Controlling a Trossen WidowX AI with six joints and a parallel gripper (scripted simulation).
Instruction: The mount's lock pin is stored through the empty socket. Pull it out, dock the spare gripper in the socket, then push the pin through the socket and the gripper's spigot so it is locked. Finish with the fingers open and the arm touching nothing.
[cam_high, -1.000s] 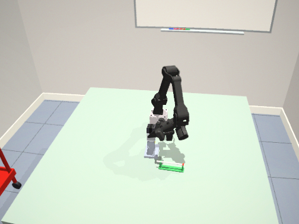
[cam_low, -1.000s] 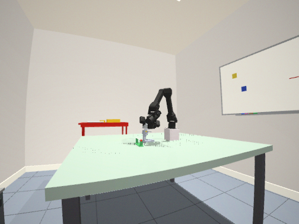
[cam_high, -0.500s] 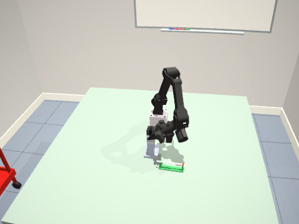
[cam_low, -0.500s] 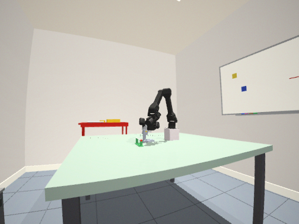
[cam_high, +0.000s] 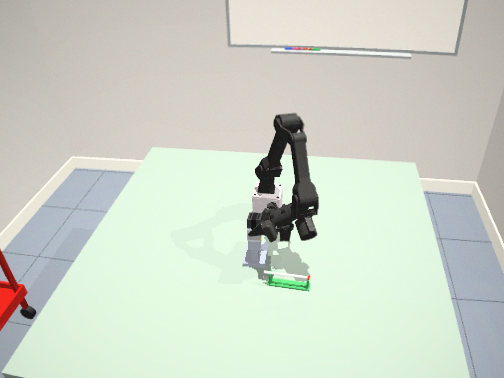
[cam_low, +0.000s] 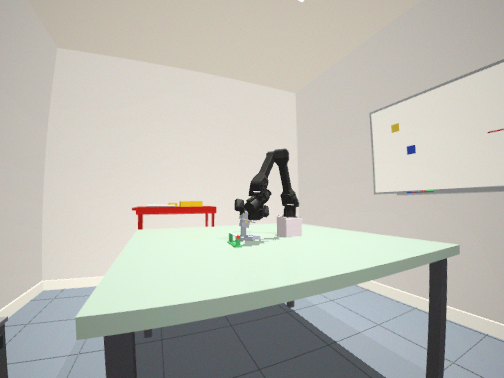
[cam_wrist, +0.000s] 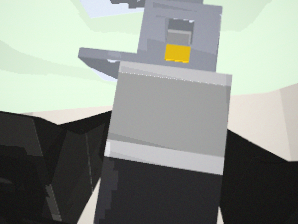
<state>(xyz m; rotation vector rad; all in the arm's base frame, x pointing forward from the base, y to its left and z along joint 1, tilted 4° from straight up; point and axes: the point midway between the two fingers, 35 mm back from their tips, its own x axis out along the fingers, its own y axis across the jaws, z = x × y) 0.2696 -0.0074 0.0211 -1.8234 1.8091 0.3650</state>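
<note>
The spare gripper is 20 mm to the left of my gripper tip. From my gripper tip the other things lie so: green rack 140 mm to the left, 120 mm ahead, 100 mm below; grey-blue mount 70 mm below, 20 mm to the left.
</note>
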